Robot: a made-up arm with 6 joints. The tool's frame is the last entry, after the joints. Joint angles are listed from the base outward.
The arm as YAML. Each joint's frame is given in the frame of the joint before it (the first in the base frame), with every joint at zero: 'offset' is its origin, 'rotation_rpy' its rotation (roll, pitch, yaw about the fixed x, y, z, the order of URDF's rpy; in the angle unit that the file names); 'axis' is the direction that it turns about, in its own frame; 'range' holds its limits. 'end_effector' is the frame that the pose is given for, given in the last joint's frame.
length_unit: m
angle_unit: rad
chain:
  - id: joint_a
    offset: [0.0, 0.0, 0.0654]
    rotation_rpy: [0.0, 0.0, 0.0]
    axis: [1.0, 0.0, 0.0]
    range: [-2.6, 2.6]
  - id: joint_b
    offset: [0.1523, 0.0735, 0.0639]
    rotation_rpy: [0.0, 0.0, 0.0]
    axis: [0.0, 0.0, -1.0]
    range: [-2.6, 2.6]
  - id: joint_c
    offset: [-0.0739, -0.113, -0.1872]
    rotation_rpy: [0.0, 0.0, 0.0]
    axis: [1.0, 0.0, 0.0]
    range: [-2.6, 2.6]
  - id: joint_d
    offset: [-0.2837, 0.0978, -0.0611]
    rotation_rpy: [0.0, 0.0, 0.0]
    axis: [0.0, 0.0, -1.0]
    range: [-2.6, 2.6]
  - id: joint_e
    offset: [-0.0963, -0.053, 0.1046]
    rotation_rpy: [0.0, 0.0, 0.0]
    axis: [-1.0, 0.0, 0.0]
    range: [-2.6, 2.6]
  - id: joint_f
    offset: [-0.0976, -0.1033, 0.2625]
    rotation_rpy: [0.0, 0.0, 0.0]
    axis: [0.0, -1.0, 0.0]
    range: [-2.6, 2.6]
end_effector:
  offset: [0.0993, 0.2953, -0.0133]
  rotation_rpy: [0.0, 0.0, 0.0]
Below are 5 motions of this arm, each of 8 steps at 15 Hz.
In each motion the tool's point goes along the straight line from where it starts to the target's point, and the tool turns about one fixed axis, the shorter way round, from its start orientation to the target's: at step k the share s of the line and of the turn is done. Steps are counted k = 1, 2, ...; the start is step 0. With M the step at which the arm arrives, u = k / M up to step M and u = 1 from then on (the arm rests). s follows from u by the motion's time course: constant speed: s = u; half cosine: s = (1 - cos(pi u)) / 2; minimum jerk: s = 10 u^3 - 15 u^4 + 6 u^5.
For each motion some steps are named. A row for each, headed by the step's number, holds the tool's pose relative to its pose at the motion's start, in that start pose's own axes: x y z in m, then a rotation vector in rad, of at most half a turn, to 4 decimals.
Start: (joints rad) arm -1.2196 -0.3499 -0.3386 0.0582 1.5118 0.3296
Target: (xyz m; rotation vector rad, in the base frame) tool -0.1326 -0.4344 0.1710 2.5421 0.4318 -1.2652
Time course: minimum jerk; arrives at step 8
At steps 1, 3, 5, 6, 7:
1: -0.0006 0.0018 -0.0057 -0.0055 -0.0054 -0.0012
3: -0.0101 0.0310 -0.0984 -0.0946 -0.0931 -0.0208
5: -0.0265 0.0817 -0.2592 -0.2492 -0.2451 -0.0547
6: -0.0328 0.1010 -0.3206 -0.3083 -0.3032 -0.0677
7: -0.0360 0.1109 -0.3519 -0.3383 -0.3328 -0.0743

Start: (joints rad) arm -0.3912 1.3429 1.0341 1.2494 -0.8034 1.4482
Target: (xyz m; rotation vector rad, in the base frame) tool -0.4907 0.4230 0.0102 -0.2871 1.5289 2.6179
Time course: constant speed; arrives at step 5
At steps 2, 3, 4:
2: 0.0213 0.0263 -0.0964 0.0153 0.1756 0.0688
3: 0.0320 0.0395 -0.1446 0.0230 0.2633 0.1032
4: 0.0426 0.0527 -0.1928 0.0306 0.3511 0.1376

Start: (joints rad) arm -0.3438 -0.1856 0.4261 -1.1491 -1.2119 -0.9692
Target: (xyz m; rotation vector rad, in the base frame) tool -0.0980 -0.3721 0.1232 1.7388 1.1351 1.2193
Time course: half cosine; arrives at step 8
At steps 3, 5, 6, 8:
3: -0.0165 -0.0368 -0.0405 0.1267 -0.2625 0.1657
5: -0.0370 -0.0824 -0.0906 0.2839 -0.5880 0.3711
6: -0.0457 -0.1018 -0.1119 0.3505 -0.7260 0.4582
8: -0.0536 -0.1192 -0.1311 0.4106 -0.8505 0.5368

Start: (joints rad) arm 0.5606 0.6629 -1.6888 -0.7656 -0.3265 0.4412
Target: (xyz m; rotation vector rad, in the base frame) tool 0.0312 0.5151 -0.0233 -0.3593 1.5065 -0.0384
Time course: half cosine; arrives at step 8
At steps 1, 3, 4, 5, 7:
1: 0.0063 -0.0014 -0.0056 0.0073 0.0357 -0.0020
3: 0.0509 -0.0115 -0.0452 0.0588 0.2896 -0.0162
4: 0.0824 -0.0186 -0.0732 0.0953 0.4692 -0.0262
5: 0.1139 -0.0257 -0.1012 0.1318 0.6487 -0.0362
7: 0.1585 -0.0357 -0.1408 0.1833 0.9026 -0.0503

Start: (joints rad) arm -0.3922 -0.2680 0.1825 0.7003 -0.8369 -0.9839
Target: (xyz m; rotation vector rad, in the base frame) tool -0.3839 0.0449 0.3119 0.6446 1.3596 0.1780
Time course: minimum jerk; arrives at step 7
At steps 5, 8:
5: -0.0442 0.0258 -0.0343 -0.0972 0.5362 -0.0263
8: -0.0517 0.0301 -0.0401 -0.1136 0.6269 -0.0307

